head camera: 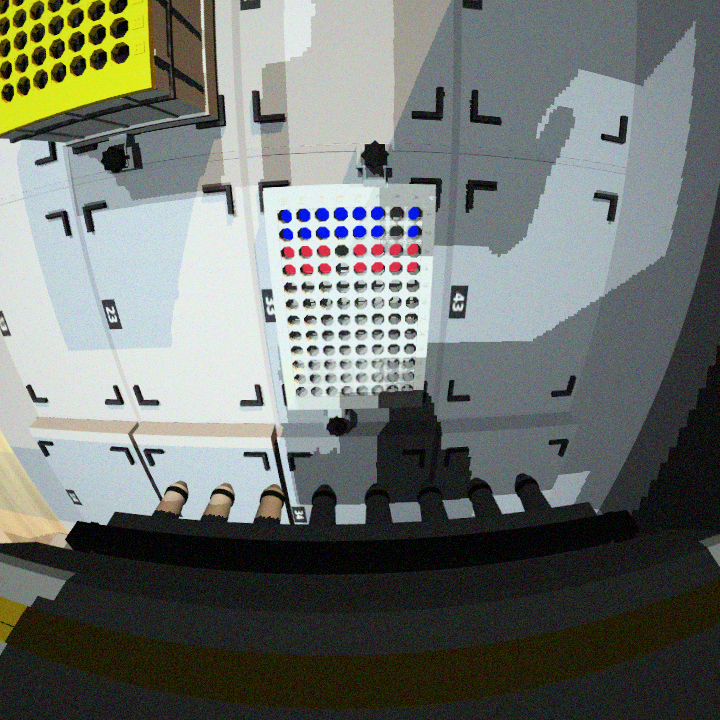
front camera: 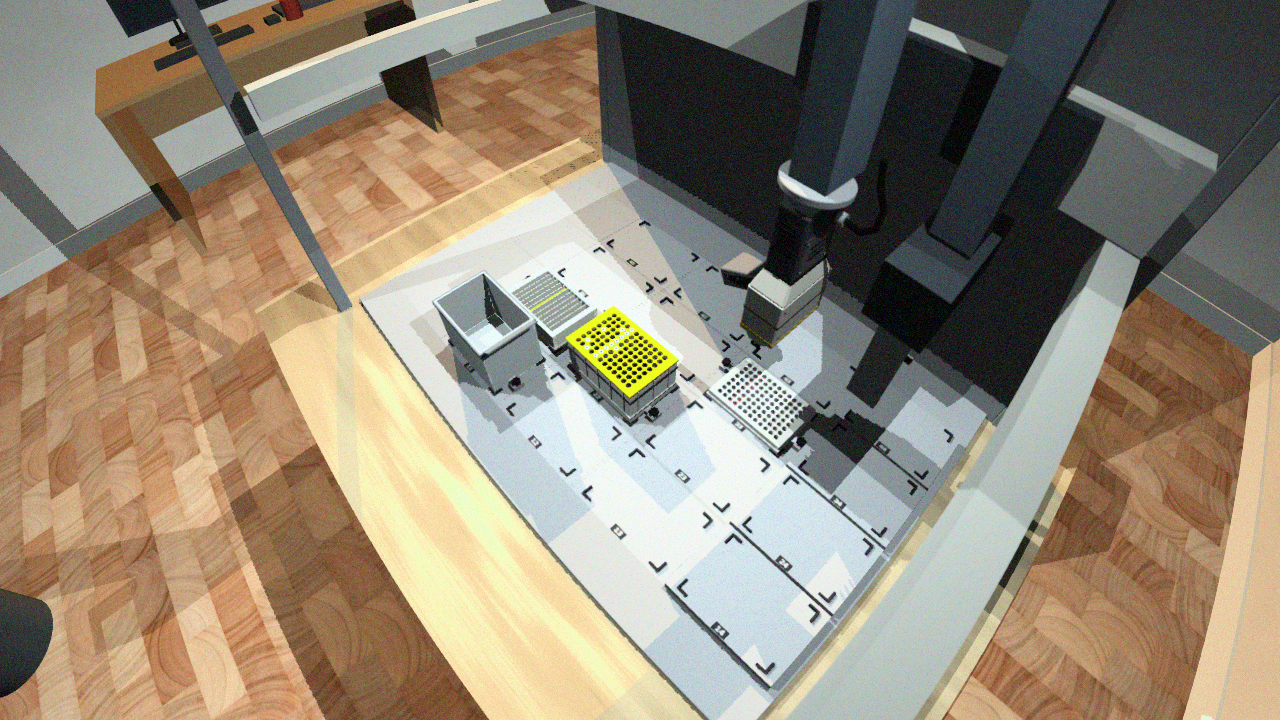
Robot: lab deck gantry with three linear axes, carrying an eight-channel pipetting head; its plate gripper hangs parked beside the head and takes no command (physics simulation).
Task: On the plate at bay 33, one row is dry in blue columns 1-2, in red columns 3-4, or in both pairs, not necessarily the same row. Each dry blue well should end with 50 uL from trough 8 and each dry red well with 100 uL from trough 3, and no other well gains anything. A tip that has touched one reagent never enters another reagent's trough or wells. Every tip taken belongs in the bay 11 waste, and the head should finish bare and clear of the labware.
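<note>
The bay 33 plate (front camera: 723, 394) (head camera: 356, 397) has two blue columns and two red columns at the top in the head view. The second well from the right is dark in both blue columns; the fourth from the left is dark in both red ones. The pipetting head (front camera: 782, 304) hangs above the deck behind the plate. Its eight nozzles (head camera: 377, 498) end in dark rounded tips of their own, with no pipette tip seen on them. The parked plate gripper's fingers cannot be made out. The yellow tip rack (front camera: 660, 365) (head camera: 144, 73), the trough block (front camera: 581, 315) and the grey waste bin (front camera: 503, 360) stand left of the plate.
Black clamp knobs (head camera: 374, 155) (head camera: 337, 425) stand at both ends of the plate. A second dark vertical column (front camera: 1011, 125) with a box at its foot stands right of the head. A pale rail (front camera: 1011, 501) runs along the deck's right side.
</note>
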